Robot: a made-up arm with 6 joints.
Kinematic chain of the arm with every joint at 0, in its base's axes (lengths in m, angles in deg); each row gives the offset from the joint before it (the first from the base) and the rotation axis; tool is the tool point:
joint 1: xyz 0 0 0.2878 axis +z
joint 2: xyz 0 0 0 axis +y
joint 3: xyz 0 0 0.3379 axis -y
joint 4: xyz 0 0 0 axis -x
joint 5: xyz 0.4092 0 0 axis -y
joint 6: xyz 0 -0.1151 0 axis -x
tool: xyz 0 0 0
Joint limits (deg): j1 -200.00..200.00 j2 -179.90..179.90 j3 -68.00..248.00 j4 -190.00..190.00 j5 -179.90..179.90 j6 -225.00..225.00
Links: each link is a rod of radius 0.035 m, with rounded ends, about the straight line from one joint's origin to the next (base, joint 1, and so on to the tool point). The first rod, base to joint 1, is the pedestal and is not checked.
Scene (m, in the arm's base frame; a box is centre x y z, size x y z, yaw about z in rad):
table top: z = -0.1
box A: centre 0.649 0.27 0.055 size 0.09 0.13 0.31 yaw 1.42
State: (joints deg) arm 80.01 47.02 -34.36 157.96 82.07 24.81
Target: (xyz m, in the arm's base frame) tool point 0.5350 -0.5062 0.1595
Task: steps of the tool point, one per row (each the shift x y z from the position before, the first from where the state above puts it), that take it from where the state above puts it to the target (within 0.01 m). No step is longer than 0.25 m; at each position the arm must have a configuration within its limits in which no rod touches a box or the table.
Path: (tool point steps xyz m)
1: 0.0773 0.0020 0.0074
2: 0.0790 -0.0171 0.0061
3: 0.0758 -0.0368 0.0049
4: 0.1563 -0.0160 -0.0071
5: 0.1476 -0.0841 -0.0015
6: 0.1103 -0.1448 0.0032
7: 0.0507 -0.1864 0.0070
8: -0.0221 -0.2011 0.0093
9: -0.0958 -0.1863 0.0101

